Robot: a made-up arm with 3 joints.
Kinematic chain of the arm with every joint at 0, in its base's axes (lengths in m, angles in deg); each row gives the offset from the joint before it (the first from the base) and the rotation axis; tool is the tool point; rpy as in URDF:
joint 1: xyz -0.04 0 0.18 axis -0.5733 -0.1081 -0.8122
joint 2: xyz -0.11 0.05 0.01 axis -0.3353 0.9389 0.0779
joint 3: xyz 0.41 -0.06 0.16 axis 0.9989 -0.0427 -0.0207
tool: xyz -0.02 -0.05 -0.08 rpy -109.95 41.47 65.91
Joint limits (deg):
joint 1: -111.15..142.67
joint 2: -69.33..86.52
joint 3: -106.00..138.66
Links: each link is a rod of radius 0.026 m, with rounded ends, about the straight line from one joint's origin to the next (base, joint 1, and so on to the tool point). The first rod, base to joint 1, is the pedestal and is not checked.
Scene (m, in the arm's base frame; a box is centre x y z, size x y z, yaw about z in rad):
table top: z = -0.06
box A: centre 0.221 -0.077 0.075 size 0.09 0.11 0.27 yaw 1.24
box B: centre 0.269 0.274 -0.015 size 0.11 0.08 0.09 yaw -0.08
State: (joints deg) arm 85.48 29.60 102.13
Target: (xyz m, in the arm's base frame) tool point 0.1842 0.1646 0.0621
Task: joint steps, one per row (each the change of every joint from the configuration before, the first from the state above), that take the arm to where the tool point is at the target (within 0.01 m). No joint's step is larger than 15 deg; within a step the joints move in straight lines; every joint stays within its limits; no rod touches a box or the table.
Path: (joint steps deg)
1: -10.04 -9.07 -1.62
2: -10.04 -9.07 -1.63
3: -10.04 -9.06 -1.62
4: -13.78 -0.63 -5.29
5: -13.78 -0.62 -5.28
6: -13.78 -0.62 -5.28
7: -13.77 -0.63 -5.29
8: -7.85 11.45 -3.99
9: -7.85 11.45 -3.99
10: -7.85 11.45 -3.99

